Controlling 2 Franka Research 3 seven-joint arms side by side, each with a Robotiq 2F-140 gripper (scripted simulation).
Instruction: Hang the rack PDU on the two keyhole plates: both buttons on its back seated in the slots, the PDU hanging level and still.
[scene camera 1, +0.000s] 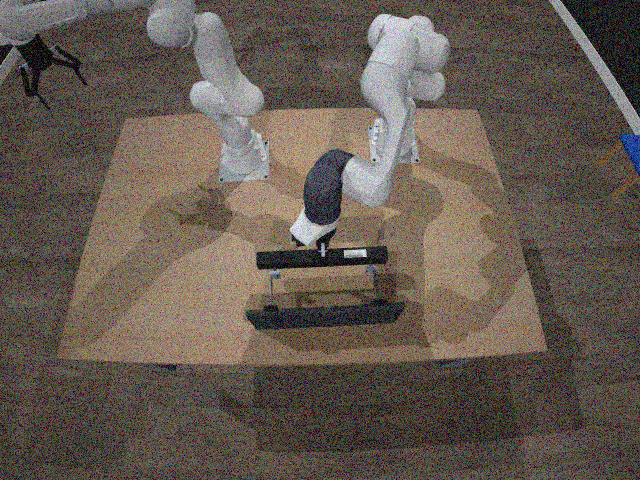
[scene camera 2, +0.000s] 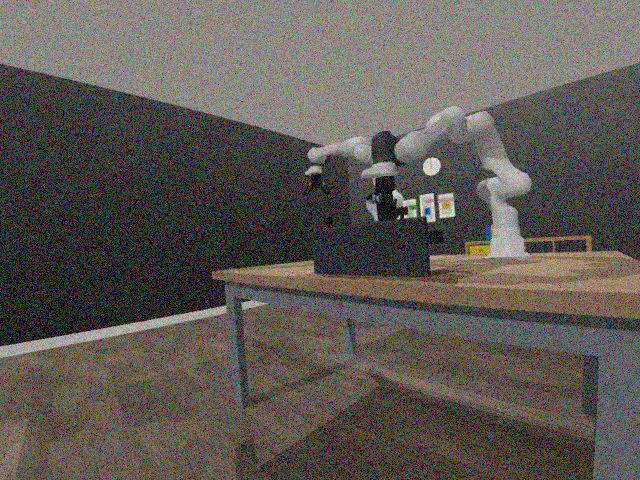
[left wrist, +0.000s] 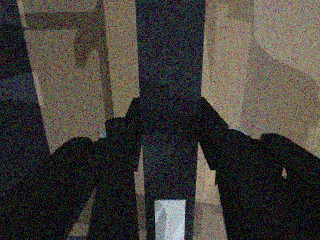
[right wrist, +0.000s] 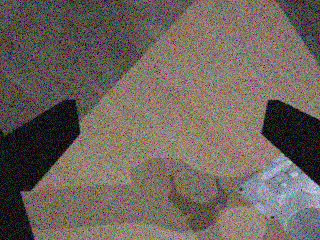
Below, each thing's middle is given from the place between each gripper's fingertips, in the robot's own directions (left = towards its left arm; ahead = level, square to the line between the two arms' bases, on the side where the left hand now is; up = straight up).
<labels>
My left gripper is now 2 cm above the rack PDU (scene camera 1: 274, 260), 1 cm to the left of it and 1 cm short of it.
My right gripper (scene camera 1: 66, 95) is now 60 cm short of the rack PDU, 78 cm to the right of it and 29 cm above it.
</labels>
